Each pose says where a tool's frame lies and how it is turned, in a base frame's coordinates. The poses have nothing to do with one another.
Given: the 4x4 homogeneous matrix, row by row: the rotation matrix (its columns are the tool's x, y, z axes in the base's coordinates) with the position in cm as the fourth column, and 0 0 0 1 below. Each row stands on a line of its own.
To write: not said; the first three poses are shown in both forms.
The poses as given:
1:
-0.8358 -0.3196 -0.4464 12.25
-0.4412 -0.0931 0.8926 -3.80
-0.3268 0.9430 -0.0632 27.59
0 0 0 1
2:
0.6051 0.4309 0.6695 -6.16
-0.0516 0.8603 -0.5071 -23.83
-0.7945 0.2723 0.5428 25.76
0 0 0 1
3:
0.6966 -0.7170 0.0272 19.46
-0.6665 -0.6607 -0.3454 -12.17
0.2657 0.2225 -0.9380 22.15
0 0 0 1
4:
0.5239 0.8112 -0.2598 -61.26
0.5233 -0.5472 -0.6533 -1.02
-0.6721 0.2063 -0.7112 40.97
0 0 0 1
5:
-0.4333 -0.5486 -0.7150 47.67
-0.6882 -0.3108 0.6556 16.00
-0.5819 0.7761 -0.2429 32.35
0 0 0 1
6:
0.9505 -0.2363 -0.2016 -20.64
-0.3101 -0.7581 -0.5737 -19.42
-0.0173 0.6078 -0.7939 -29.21
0 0 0 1
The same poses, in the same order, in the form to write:
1:
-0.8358 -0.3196 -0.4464 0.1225
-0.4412 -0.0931 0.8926 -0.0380
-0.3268 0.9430 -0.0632 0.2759
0 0 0 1

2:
0.6051 0.4309 0.6695 -0.0616
-0.0516 0.8603 -0.5071 -0.2383
-0.7945 0.2723 0.5428 0.2576
0 0 0 1

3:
0.6966 -0.7170 0.0272 0.1946
-0.6665 -0.6607 -0.3454 -0.1217
0.2657 0.2225 -0.9380 0.2215
0 0 0 1

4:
0.5239 0.8112 -0.2598 -0.6126
0.5233 -0.5472 -0.6533 -0.0102
-0.6721 0.2063 -0.7112 0.4097
0 0 0 1

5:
-0.4333 -0.5486 -0.7150 0.4767
-0.6882 -0.3108 0.6556 0.1600
-0.5819 0.7761 -0.2429 0.3235
0 0 0 1

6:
0.9505 -0.2363 -0.2016 -0.2064
-0.3101 -0.7581 -0.5737 -0.1942
-0.0173 0.6078 -0.7939 -0.2921
0 0 0 1

